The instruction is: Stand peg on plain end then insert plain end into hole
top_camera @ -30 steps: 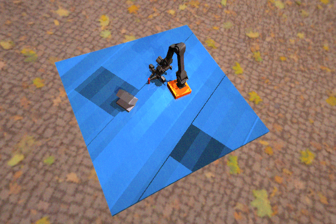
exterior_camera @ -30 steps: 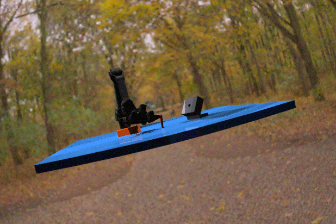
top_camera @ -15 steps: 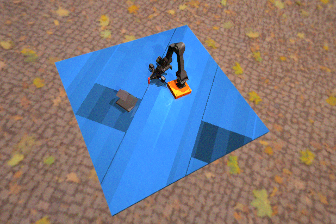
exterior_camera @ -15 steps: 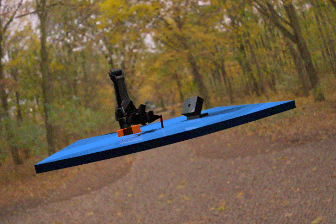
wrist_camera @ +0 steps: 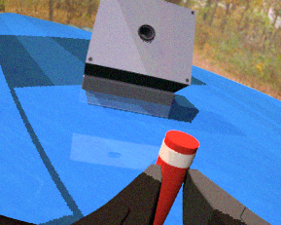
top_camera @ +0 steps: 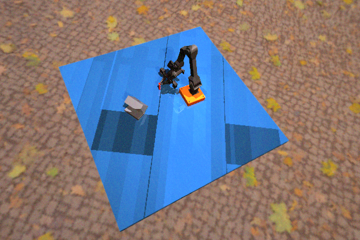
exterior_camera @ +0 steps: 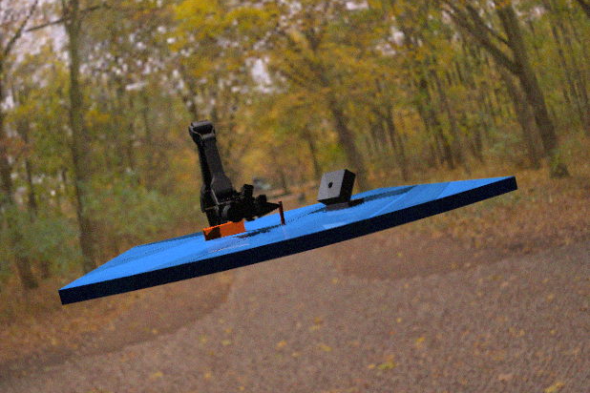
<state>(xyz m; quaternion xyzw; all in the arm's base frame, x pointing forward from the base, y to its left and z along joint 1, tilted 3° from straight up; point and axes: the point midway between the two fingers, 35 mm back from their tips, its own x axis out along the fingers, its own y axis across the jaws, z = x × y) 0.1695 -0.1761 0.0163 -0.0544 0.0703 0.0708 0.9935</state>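
Right now the red peg is 10 mm below my gripper tip. Round my gripper tip: dark foot 270 mm ahead, 80 mm to the left, 60 mm below; grey sloped panel 240 mm ahead, 70 mm to the left, 10 mm above.
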